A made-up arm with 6 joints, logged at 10 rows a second.
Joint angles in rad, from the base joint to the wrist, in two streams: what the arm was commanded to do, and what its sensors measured. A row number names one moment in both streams.
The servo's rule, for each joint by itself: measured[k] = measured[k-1] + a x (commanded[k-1-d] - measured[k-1]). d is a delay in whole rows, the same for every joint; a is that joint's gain. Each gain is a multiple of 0.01, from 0.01 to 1. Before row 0 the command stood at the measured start. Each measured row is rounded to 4 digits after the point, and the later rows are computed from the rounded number. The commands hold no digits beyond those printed.
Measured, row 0:
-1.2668, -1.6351, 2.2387, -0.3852, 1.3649, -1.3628
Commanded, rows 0 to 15:
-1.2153, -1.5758, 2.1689, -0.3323, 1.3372, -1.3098
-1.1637, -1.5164, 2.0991, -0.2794, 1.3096, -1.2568
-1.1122, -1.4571, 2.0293, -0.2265, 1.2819, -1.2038
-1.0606, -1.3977, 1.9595, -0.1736, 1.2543, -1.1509
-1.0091, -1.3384, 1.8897, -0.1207, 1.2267, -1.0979
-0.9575, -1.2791, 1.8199, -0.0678, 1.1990, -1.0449
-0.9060, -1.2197, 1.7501, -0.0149, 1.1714, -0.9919
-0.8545, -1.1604, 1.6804, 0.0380, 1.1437, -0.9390
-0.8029, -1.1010, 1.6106, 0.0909, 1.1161, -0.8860
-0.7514, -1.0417, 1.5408, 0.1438, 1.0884, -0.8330
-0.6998, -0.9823, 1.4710, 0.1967, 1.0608, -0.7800
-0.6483, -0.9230, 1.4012, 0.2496, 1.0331, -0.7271
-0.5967, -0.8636, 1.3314, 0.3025, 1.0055, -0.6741
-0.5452, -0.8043, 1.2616, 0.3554, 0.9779, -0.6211
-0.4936, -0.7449, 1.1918, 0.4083, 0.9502, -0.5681
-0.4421, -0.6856, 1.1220, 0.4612, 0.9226, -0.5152
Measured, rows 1 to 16:
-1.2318, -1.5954, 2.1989, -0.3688, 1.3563, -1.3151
-1.1855, -1.5425, 2.1420, -0.3411, 1.3418, -1.2626
-1.1357, -1.4853, 2.0778, -0.3056, 1.3232, -1.2097
-1.0846, -1.4266, 2.0104, -0.2647, 1.3018, -1.1568
-1.0333, -1.3675, 1.9416, -0.2201, 1.2785, -1.1038
-0.9818, -1.3083, 1.8722, -0.1729, 1.2539, -1.0508
-0.9303, -1.2489, 1.8026, -0.1239, 1.2283, -0.9978
-0.8788, -1.1896, 1.7329, -0.0737, 1.2021, -0.9449
-0.8272, -1.1302, 1.6632, -0.0227, 1.1754, -0.8919
-0.7757, -1.0709, 1.5934, 0.0289, 1.1484, -0.8389
-0.7241, -1.0115, 1.5236, 0.0809, 1.1212, -0.7859
-0.6726, -0.9522, 1.4538, 0.1332, 1.0939, -0.7330
-0.6210, -0.8928, 1.3840, 0.1857, 1.0665, -0.6800
-0.5695, -0.8335, 1.3142, 0.2383, 1.0390, -0.6270
-0.5179, -0.7741, 1.2444, 0.2910, 1.0115, -0.5740
-0.4664, -0.7148, 1.1746, 0.3438, 0.9839, -0.5211
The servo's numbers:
d 0
a 0.68 0.67 0.57 0.31 0.31 0.90

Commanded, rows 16 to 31:
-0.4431, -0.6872, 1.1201, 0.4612, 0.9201, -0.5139
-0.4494, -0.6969, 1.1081, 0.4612, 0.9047, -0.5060
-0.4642, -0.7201, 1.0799, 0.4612, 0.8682, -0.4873
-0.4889, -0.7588, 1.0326, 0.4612, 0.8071, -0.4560
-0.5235, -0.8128, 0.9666, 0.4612, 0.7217, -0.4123
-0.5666, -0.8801, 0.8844, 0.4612, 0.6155, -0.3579
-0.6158, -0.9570, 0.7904, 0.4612, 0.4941, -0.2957
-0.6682, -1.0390, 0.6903, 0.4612, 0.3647, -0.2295
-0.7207, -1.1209, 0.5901, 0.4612, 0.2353, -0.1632
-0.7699, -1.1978, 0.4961, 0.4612, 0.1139, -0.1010
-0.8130, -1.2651, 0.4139, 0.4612, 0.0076, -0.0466
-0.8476, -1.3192, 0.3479, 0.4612, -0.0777, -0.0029
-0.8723, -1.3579, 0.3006, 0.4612, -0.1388, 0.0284
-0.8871, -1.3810, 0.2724, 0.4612, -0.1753, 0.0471
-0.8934, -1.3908, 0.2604, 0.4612, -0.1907, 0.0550
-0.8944, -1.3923, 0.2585, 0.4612, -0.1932, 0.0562
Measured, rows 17 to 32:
-0.4506, -0.6963, 1.1435, 0.3802, 0.9641, -0.5146
-0.4498, -0.6967, 1.1233, 0.4053, 0.9457, -0.5069
-0.4596, -0.7124, 1.0986, 0.4226, 0.9217, -0.4893
-0.4795, -0.7435, 1.0610, 0.4346, 0.8862, -0.4593
-0.5094, -0.7899, 1.0072, 0.4428, 0.8352, -0.4170
-0.5483, -0.8503, 0.9372, 0.4485, 0.7671, -0.3638
-0.5942, -0.9218, 0.8535, 0.4524, 0.6825, -0.3025
-0.6445, -1.0003, 0.7605, 0.4551, 0.5840, -0.2368
-0.6963, -1.0811, 0.6634, 0.4570, 0.4759, -0.1706
-0.7463, -1.1593, 0.5680, 0.4583, 0.3637, -0.1080
-0.7917, -1.2302, 0.4802, 0.4592, 0.2533, -0.0527
-0.8297, -1.2898, 0.4048, 0.4598, 0.1507, -0.0079
-0.8587, -1.3354, 0.3454, 0.4602, 0.0610, 0.0248
-0.8780, -1.3660, 0.3038, 0.4605, -0.0123, 0.0449
-0.8885, -1.3826, 0.2791, 0.4607, -0.0676, 0.0540
-0.8925, -1.3891, 0.2674, 0.4609, -0.1065, 0.0560

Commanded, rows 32 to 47:
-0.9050, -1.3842, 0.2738, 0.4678, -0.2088, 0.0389
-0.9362, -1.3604, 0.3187, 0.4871, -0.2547, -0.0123
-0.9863, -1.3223, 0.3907, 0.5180, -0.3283, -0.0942
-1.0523, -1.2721, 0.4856, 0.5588, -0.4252, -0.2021
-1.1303, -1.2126, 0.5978, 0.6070, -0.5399, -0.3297
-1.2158, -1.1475, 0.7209, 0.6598, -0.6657, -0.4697
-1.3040, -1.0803, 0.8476, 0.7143, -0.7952, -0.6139
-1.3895, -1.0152, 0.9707, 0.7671, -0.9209, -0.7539
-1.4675, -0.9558, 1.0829, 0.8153, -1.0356, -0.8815
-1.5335, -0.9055, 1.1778, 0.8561, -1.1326, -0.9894
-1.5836, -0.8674, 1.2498, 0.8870, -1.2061, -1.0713
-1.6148, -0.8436, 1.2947, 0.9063, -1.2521, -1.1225
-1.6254, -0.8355, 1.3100, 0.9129, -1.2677, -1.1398
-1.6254, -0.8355, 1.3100, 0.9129, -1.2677, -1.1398
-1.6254, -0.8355, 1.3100, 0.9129, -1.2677, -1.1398
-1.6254, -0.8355, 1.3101, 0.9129, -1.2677, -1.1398
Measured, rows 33 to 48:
-0.9010, -1.3858, 0.2710, 0.4630, -0.1382, 0.0406
-0.9249, -1.3688, 0.2982, 0.4705, -0.1743, -0.0070
-0.9667, -1.3376, 0.3509, 0.4852, -0.2220, -0.0855
-1.0249, -1.2937, 0.4277, 0.5080, -0.2850, -0.1904
-1.0966, -1.2394, 0.5247, 0.5387, -0.3640, -0.3158
-1.1777, -1.1778, 0.6365, 0.5762, -0.4575, -0.4543
-1.2636, -1.1125, 0.7568, 0.6190, -0.5622, -0.5979
-1.3492, -1.0473, 0.8787, 0.6649, -0.6734, -0.7383
-1.4296, -0.9860, 0.9951, 0.7115, -0.7857, -0.8672
-1.5003, -0.9321, 1.0992, 0.7563, -0.8932, -0.9772
-1.5569, -0.8888, 1.1850, 0.7968, -0.9902, -1.0619
-1.5963, -0.8585, 1.2475, 0.8307, -1.0714, -1.1164
-1.6161, -0.8431, 1.2831, 0.8562, -1.1323, -1.1375
-1.6224, -0.8380, 1.2984, 0.8738, -1.1743, -1.1396
-1.6244, -0.8363, 1.3050, 0.8859, -1.2033, -1.1398
-1.6251, -0.8358, 1.3079, 0.8943, -1.2233, -1.1398

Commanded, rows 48 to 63:
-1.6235, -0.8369, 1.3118, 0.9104, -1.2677, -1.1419
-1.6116, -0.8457, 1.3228, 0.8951, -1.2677, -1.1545
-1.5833, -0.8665, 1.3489, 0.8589, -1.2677, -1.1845
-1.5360, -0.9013, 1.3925, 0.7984, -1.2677, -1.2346
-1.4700, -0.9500, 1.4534, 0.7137, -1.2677, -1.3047
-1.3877, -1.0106, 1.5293, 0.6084, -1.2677, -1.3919
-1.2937, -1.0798, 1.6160, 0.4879, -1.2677, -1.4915
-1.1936, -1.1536, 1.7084, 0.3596, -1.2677, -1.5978
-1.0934, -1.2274, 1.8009, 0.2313, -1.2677, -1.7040
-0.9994, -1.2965, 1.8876, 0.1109, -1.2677, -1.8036
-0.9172, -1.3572, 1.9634, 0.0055, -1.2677, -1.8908
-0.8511, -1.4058, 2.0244, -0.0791, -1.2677, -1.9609
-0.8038, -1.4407, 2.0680, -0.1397, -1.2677, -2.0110
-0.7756, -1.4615, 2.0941, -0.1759, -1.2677, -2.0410
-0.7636, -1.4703, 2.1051, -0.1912, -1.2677, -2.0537
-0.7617, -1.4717, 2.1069, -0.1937, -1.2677, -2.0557
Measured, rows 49 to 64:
-1.6240, -0.8365, 1.3101, 0.8993, -1.2371, -1.1417
-1.6156, -0.8427, 1.3173, 0.8980, -1.2466, -1.1532
-1.5936, -0.8586, 1.3353, 0.8859, -1.2531, -1.1814
-1.5544, -0.8872, 1.3679, 0.8588, -1.2576, -1.2293
-1.4970, -0.9293, 1.4166, 0.8138, -1.2607, -1.2972
-1.4227, -0.9838, 1.4808, 0.7501, -1.2629, -1.3824
-1.3350, -1.0481, 1.5579, 0.6688, -1.2644, -1.4806
-1.2388, -1.1188, 1.6437, 0.5729, -1.2654, -1.5861
-1.1399, -1.1916, 1.7333, 0.4670, -1.2661, -1.6922
-1.0444, -1.2619, 1.8213, 0.3566, -1.2666, -1.7925
-0.9579, -1.3258, 1.9023, 0.2478, -1.2669, -1.8810
-0.8853, -1.3794, 1.9719, 0.1465, -1.2671, -1.9529
-0.8299, -1.4205, 2.0267, 0.0578, -1.2673, -2.0052
-0.7930, -1.4480, 2.0651, -0.0146, -1.2674, -2.0374
-0.7730, -1.4629, 2.0879, -0.0693, -1.2675, -2.0521
-0.7653, -1.4688, 2.0987, -0.1079, -1.2676, -2.0553

